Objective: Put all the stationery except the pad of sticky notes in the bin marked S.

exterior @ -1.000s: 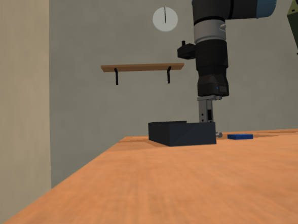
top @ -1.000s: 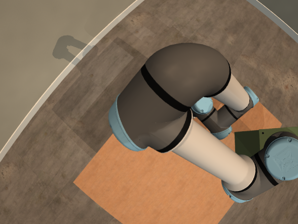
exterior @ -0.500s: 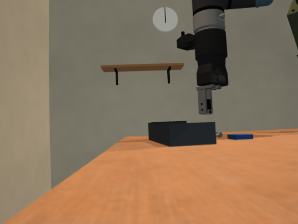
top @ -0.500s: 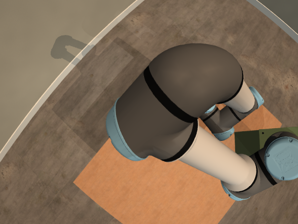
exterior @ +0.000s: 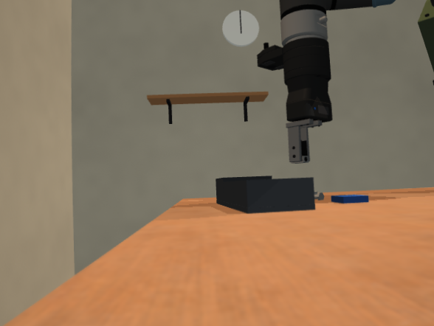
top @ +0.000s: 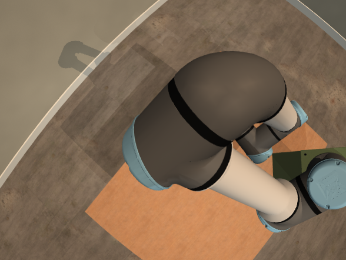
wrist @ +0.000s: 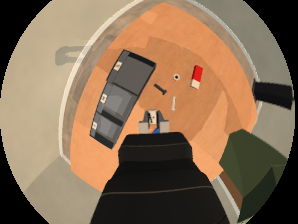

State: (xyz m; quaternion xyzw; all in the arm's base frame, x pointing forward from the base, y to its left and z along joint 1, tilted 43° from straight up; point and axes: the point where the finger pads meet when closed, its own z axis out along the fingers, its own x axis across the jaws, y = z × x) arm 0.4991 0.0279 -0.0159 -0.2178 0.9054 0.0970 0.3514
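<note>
My gripper is now 140 mm to the left of the white eraser, 80 mm above it and 60 mm past it. Also, from my hand: black screw: 80 mm below, 60 mm to the right, 10 mm ahead; then white clip-like piece: 10 mm below; then white bolt: 80 mm below, 40 mm to the right, 40 mm behind.
</note>
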